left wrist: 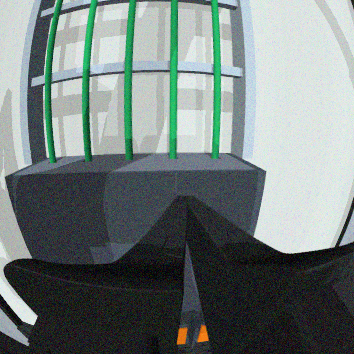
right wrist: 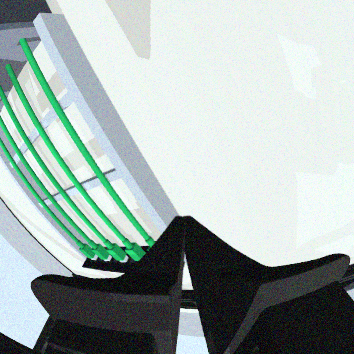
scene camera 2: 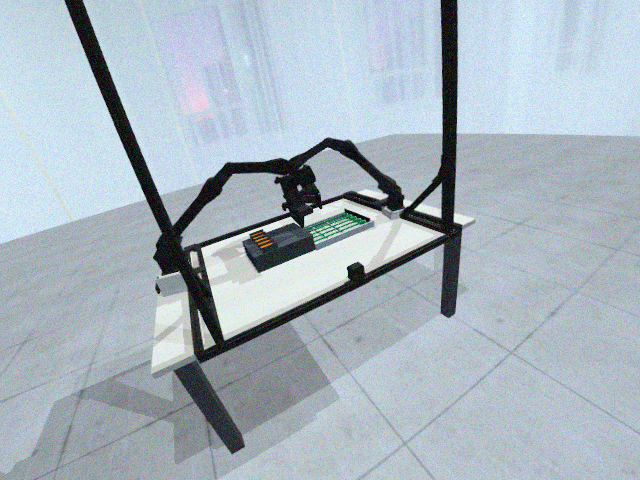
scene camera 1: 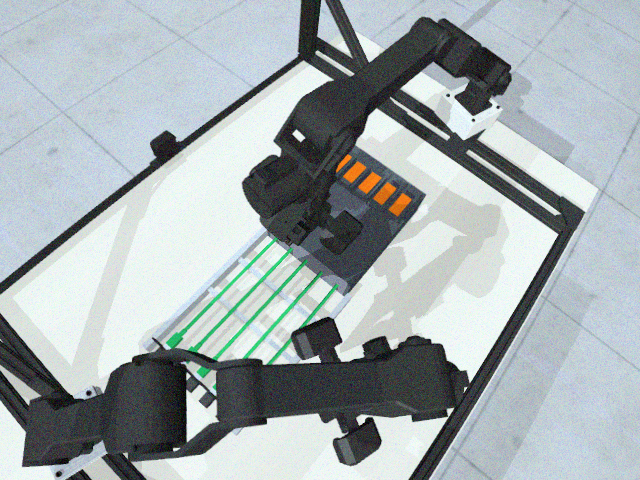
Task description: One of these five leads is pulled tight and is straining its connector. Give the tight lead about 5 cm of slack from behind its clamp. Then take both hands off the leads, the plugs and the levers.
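Frame: origin at the left arm's base, x ahead, y left, z up, level; millimetres.
Seen in the pictures: left gripper, fingertip midpoint: [left wrist: 183, 203] [scene camera 2: 302, 227] [scene camera 1: 296, 229]; right gripper, fingertip midpoint: [right wrist: 182, 222] [scene camera 2: 321, 209]; left arm's base, origin of the base link: [scene camera 2: 172, 269] [scene camera 1: 473, 101]; right arm's base, origin of the base link: [scene camera 2: 395, 207].
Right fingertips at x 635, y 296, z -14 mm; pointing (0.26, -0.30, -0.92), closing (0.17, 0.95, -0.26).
Observation:
Offsets run from my right fingertips to a thing's top centre. "spot": to the spot under its first point.
Several green leads [scene camera 1: 227, 287] [left wrist: 173, 100] [right wrist: 65, 117] run side by side from a dark block {dx -240, dy -223, dz +25 mm} [scene camera 1: 361, 253] [scene camera 2: 281, 250] [left wrist: 60, 215] to green plugs [scene camera 1: 174, 339] [right wrist: 135, 251]. I cannot tell which lead is tight. Orange levers [scene camera 1: 370, 182] [scene camera 2: 262, 240] [left wrist: 182, 335] stand in a row on the block's far end from the leads. My left gripper [left wrist: 183, 203] [scene camera 1: 293, 240] is shut and empty above the block, near the end where the leads enter. My right gripper [right wrist: 182, 222] is shut and empty, beside the tray's plug end in its wrist view; its arm hides it in scene camera 1.
A pale tray frame [scene camera 1: 206, 286] [scene camera 2: 344, 237] [left wrist: 250, 100] with cross bars lies under the leads. A black strip {spot: dx +145, dy -148, dz -23 mm} [right wrist: 102, 266] holds the plugs. The right arm [scene camera 1: 320, 390] crosses over the plug end in scene camera 1. A black rail frame edges the table.

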